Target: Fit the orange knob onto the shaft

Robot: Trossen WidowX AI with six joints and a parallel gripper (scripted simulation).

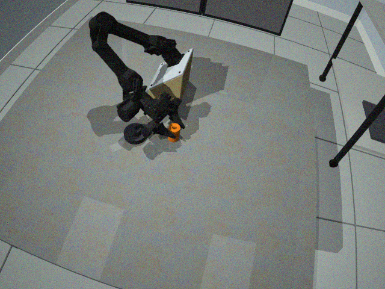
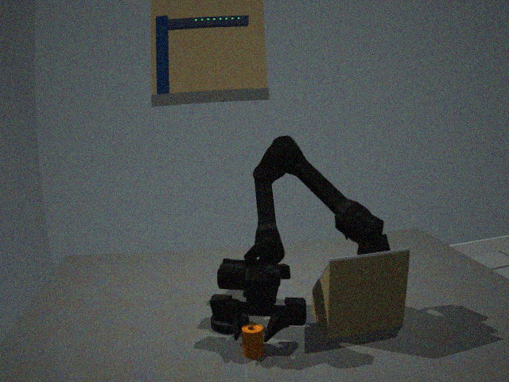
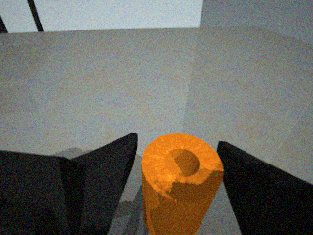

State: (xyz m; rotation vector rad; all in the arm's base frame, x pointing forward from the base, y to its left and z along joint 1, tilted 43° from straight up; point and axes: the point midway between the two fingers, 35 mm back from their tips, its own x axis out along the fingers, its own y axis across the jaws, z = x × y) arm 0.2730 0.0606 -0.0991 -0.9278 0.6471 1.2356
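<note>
Right now my gripper tip is 2 cm to the left of the orange knob and 2 cm above it. Round my gripper tip: dark round pedestal (5 cm ahead, 15 cm to the right, 2 cm below).
</note>
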